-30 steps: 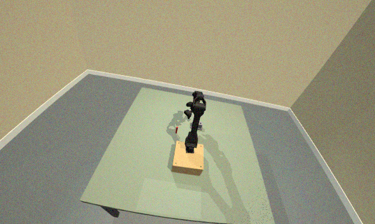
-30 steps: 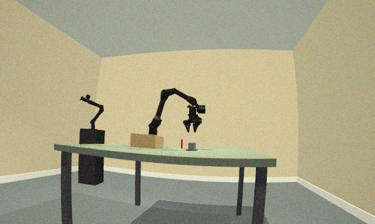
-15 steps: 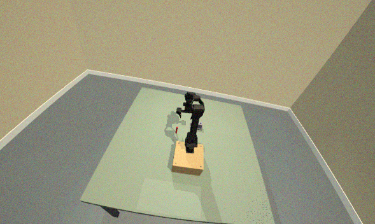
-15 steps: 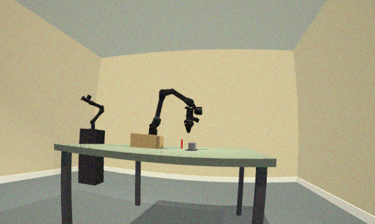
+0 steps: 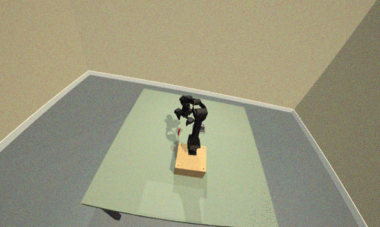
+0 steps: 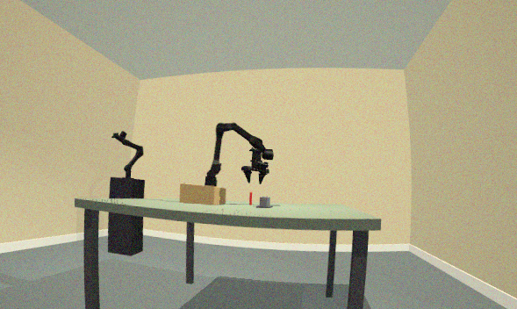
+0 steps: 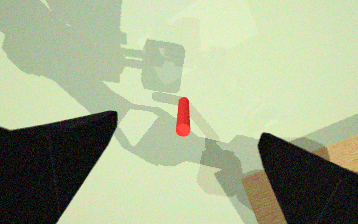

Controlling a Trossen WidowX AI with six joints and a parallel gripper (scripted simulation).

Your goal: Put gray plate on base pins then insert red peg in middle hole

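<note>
My gripper tip is 20 mm past the red peg, 20 mm to the right of it and 100 mm above it. The rest, counted from my gripper tip: gray base (70 mm ahead, 180 mm to the right, 130 mm below); gray plate (70 mm ahead, 180 mm to the right, 90 mm below).
</note>
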